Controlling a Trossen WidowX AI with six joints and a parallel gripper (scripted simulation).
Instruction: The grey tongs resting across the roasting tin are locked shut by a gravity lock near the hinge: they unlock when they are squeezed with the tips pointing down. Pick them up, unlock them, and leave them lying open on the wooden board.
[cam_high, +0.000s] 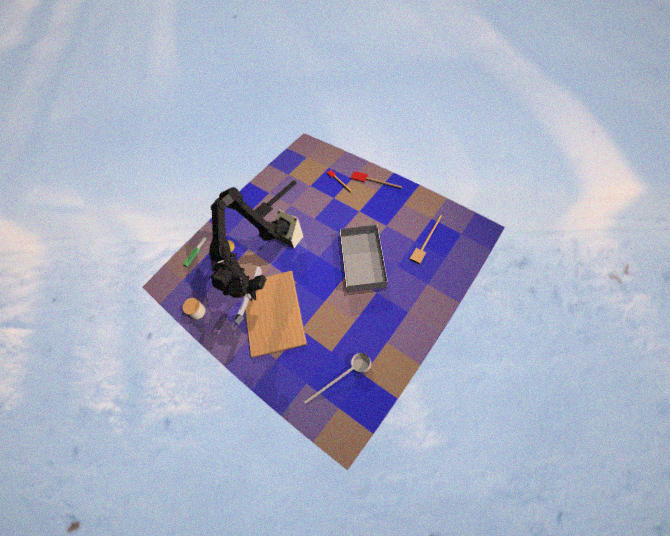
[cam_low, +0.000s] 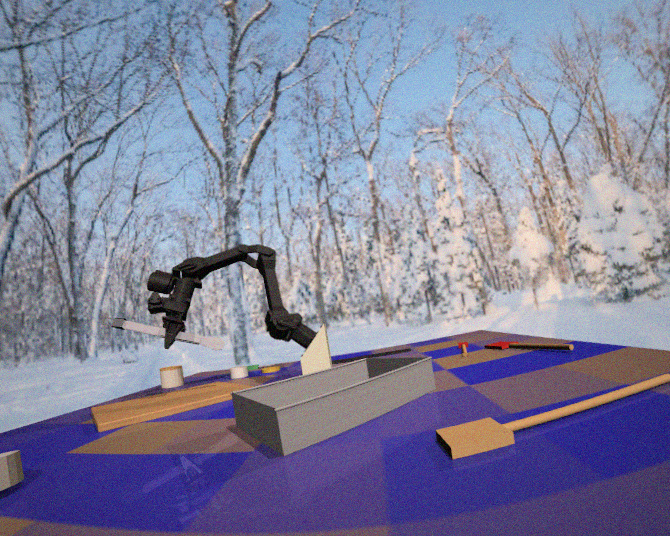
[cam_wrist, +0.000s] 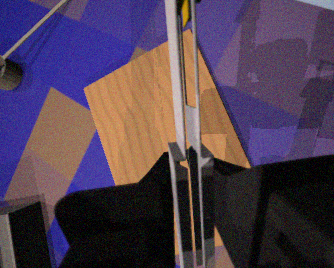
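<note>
My gripper tip is 2 cm short of the yellow lock piece, 6 cm to the left of it and 6 cm below it. Also, from my gripper tip: wooden board 3 cm ahead, 3 cm to the left, 13 cm below; then wooden-lidded jar 27 cm behind, 18 cm to the right, 11 cm below; then white cylinder 34 cm behind, 5 cm to the left, 12 cm below.
</note>
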